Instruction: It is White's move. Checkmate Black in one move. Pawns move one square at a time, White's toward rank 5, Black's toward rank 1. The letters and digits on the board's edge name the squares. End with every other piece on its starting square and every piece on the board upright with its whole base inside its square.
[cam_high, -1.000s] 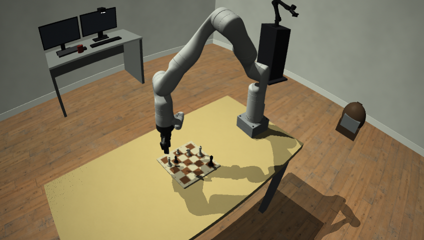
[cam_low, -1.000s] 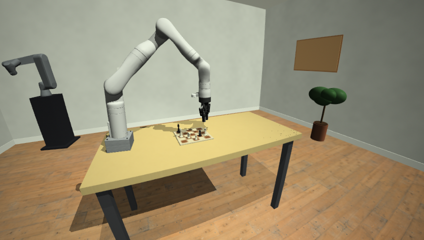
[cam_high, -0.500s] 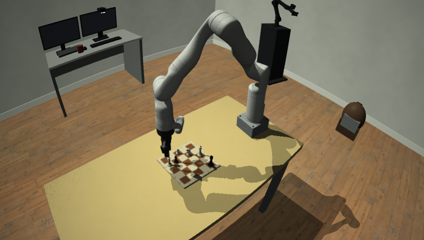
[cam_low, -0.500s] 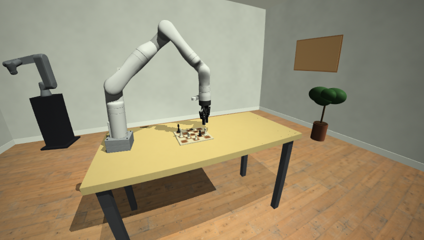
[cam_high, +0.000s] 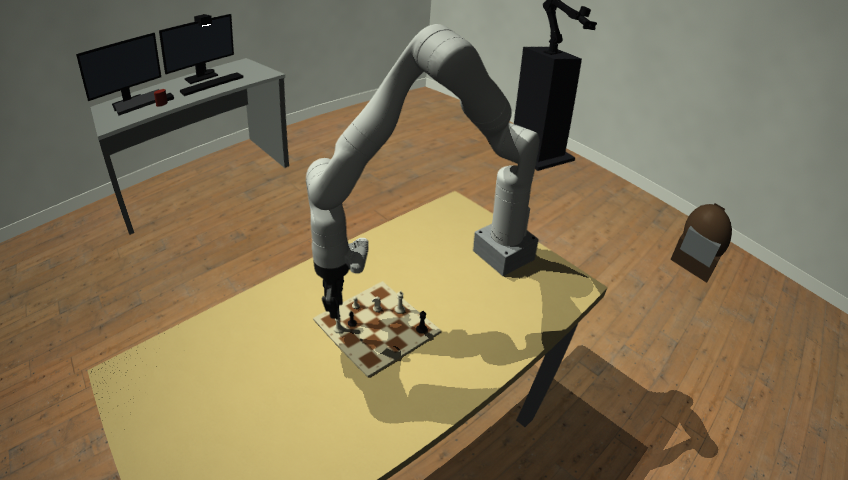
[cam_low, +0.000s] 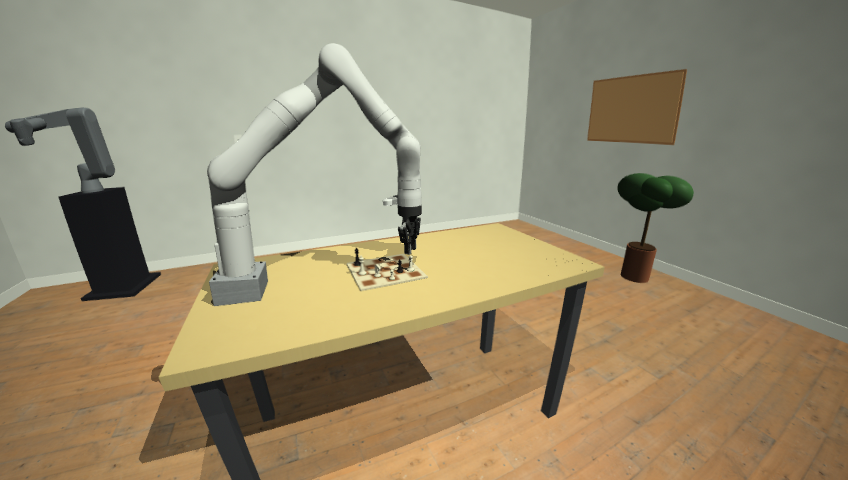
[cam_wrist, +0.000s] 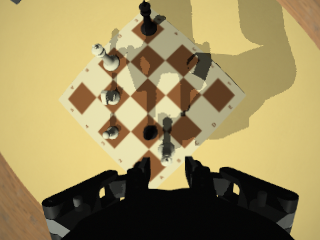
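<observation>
My gripper is now 60 mm above the black pawn and 40 mm past it. Also, from my hand: small white piece 70 mm below, 70 mm behind, 50 mm to the right; then chessboard 90 mm below, 80 mm behind, 30 mm to the left; then tall white piece 160 mm behind, 50 mm below, 10 mm to the left.
</observation>
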